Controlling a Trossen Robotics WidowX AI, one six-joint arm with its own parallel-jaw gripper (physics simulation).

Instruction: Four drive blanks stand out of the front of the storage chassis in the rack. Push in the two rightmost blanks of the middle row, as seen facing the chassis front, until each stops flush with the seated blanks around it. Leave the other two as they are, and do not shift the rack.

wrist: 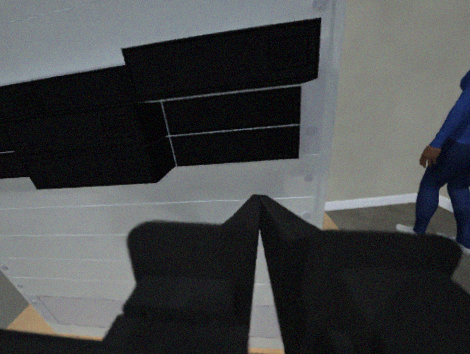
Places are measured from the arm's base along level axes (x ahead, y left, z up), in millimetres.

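Pixels of known places: gripper, between the fingertips: (258, 201).
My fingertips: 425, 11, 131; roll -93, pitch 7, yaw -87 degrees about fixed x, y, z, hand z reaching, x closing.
Behind a point stands the place of what it marks, as x, y, z.
The dark front of the storage chassis shows in the upper left of the wrist view. The top-row right blank (225, 60) @(441, 25, 212) stands out. Below it, the middle-row rightmost blank (232, 110) @(476, 28, 184) looks level with the bottom-row right blank (237, 145) @(476, 26, 156). To their left, the middle-row second blank (85, 122) @(440, 123, 188) and the bottom-row blank (100, 165) @(440, 125, 157) under it stand out, their right sides showing. The dark surfaces make exact depths hard to tell. My gripper (258, 201) @(425, 11, 131) is shut and empty, its fingertips in view below the right-hand blanks, before the pale rack panels; its distance from them is unclear.
The pale rack (225, 217) @(491, 49, 72) has flat panels below the chassis and a right upright with round holes. An orange-tan surface (30, 322) @(504, 542, -221) shows at its foot. A person in blue (452, 130) stands at the right, before a beige wall (385, 100) with white skirting.
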